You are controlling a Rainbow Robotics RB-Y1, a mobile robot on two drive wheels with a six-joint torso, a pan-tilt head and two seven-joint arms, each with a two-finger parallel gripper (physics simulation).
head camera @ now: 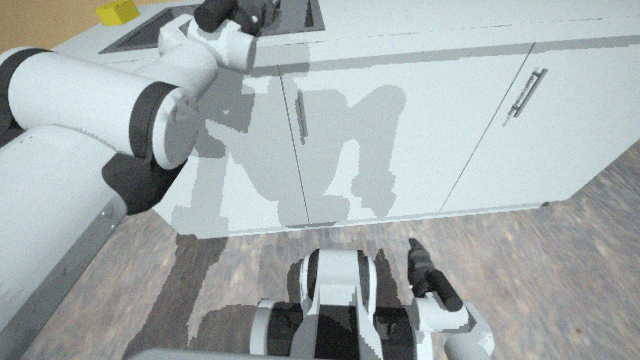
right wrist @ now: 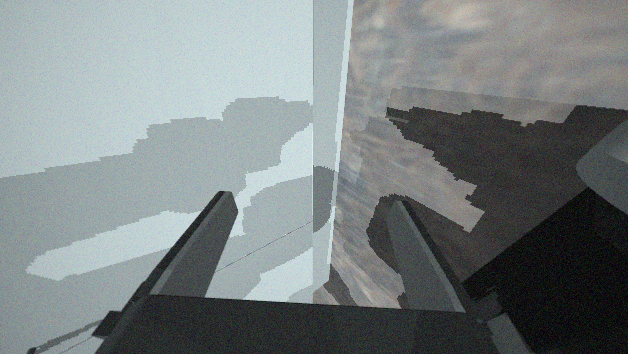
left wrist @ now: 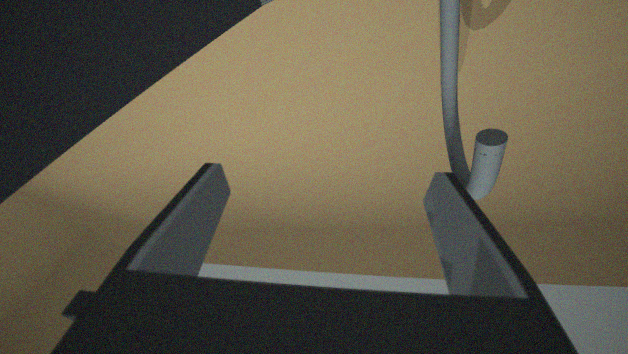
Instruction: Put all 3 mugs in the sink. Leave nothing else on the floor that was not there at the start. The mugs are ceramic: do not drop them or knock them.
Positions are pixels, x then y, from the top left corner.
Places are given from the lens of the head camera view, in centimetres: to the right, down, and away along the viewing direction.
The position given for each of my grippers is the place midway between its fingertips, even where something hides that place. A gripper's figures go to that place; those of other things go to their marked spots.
my right gripper [head camera: 411, 254]: 30, 24, 75
white counter [head camera: 344, 120]: 7, -17, 66
